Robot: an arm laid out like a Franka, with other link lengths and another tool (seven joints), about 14 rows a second.
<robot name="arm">
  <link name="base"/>
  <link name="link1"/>
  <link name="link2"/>
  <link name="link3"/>
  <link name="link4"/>
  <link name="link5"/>
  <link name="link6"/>
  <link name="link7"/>
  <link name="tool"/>
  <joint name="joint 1" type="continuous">
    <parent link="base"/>
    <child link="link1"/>
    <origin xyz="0 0 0.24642" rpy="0 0 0"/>
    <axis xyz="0 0 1"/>
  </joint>
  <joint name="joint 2" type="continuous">
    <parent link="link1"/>
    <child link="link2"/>
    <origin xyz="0 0 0" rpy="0 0 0"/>
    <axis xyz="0 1 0"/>
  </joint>
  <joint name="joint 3" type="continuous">
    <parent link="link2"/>
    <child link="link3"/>
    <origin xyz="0 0 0.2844" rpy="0 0 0"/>
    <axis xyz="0 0 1"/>
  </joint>
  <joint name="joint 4" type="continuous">
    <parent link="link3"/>
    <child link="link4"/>
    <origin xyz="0.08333 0 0" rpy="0 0 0"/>
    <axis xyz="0 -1 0"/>
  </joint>
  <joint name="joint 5" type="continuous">
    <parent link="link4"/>
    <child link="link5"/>
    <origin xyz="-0.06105 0 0.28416" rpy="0 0 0"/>
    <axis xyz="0 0 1"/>
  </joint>
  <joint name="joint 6" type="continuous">
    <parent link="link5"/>
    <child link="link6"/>
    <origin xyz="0 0 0" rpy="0 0 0"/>
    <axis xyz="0 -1 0"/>
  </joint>
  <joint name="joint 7" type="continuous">
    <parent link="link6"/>
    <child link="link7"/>
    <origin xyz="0.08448 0 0" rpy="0 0 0"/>
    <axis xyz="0 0 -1"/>
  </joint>
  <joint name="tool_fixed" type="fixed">
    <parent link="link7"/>
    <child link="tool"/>
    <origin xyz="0.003 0.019 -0.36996" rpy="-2.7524 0 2.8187"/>
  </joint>
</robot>
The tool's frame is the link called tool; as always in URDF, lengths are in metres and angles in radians. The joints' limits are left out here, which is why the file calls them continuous.
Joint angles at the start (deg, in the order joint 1, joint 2, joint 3, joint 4, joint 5, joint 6, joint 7):
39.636, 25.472, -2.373, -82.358, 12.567, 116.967, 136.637
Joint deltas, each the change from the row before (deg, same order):
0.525, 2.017, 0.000, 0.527, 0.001, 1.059, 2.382
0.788, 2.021, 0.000, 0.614, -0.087, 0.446, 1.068
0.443, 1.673, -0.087, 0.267, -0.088, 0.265, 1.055
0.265, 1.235, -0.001, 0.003, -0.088, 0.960, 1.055
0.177, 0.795, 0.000, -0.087, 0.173, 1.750, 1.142
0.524, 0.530, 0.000, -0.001, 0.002, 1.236, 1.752
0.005, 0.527, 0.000, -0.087, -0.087, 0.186, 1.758
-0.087, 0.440, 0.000, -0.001, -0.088, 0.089, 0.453
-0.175, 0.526, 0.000, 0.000, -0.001, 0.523, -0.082
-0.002, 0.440, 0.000, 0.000, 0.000, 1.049, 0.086
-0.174, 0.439, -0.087, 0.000, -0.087, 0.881, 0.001
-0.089, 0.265, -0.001, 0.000, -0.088, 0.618, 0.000
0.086, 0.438, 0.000, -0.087, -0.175, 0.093, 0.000
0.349, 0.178, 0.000, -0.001, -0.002, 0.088, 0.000
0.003, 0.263, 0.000, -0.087, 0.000, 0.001, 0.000
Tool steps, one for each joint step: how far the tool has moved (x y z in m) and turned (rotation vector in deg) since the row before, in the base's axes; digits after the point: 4 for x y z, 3 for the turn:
-0.0002, 0.0054, -0.0161, -0.343, 0.833, -1.978
-0.0051, 0.0058, -0.0171, -0.739, 0.885, -0.292
-0.0041, 0.0005, -0.0163, -0.886, 0.983, -0.672
-0.0002, 0.0016, -0.0118, -0.355, 0.308, -0.903
0.0046, 0.0050, -0.0056, 0.510, -0.424, -1.316
0.0007, 0.0064, -0.0032, 0.348, -0.231, -1.403
-0.0011, -0.0020, -0.0064, -0.355, 0.629, -1.710
0.0000, -0.0021, -0.0049, -0.306, 0.297, -0.507
0.0025, -0.0012, -0.0048, -0.060, -0.051, -0.182
0.0042, 0.0021, -0.0026, 0.292, -0.508, -0.261
0.0056, -0.0010, -0.0030, 0.099, -0.474, -0.351
0.0034, 0.0001, -0.0016, 0.105, -0.357, -0.149
-0.0017, -0.0013, -0.0056, -0.417, 0.219, 0.150
-0.0028, 0.0027, -0.0018, -0.072, 0.060, 0.336
-0.0014, -0.0012, -0.0037, -0.233, 0.260, 0.001

